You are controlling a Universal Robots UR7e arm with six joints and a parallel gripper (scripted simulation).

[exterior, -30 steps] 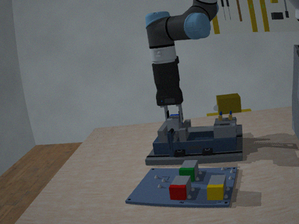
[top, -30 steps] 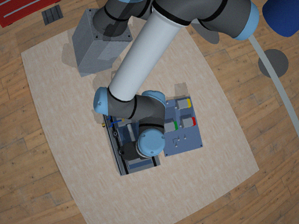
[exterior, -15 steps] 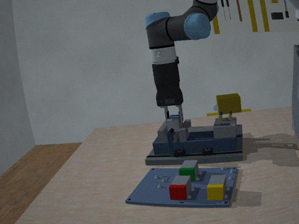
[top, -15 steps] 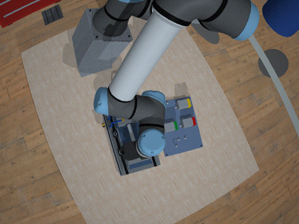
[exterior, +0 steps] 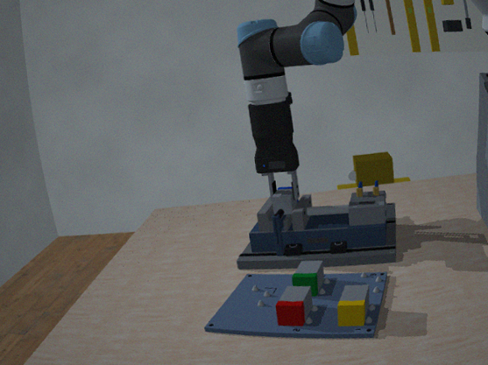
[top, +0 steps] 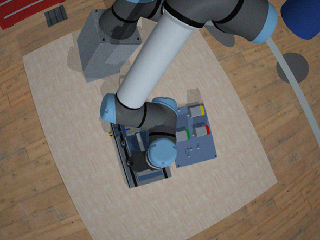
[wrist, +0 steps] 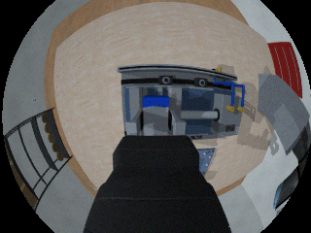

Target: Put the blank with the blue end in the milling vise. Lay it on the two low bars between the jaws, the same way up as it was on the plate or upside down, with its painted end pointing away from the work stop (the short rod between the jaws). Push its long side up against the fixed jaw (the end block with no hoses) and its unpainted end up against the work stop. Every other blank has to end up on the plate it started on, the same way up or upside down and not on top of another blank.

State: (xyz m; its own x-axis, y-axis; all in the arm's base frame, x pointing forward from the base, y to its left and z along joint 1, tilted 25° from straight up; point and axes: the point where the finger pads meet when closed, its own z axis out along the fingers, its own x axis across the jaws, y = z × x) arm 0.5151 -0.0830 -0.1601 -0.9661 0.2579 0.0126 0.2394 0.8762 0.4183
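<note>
Now: the fixed jaw 30 mm ahead of my hand and 40 mm below it. From my hand the other things lie so: milling vise: 60 mm behind, 20 mm to the left, 80 mm below; blue plate: 10 mm behind, 240 mm to the left, 120 mm below; green-ended blank: 20 mm behind, 200 mm to the left, 100 mm below.
</note>
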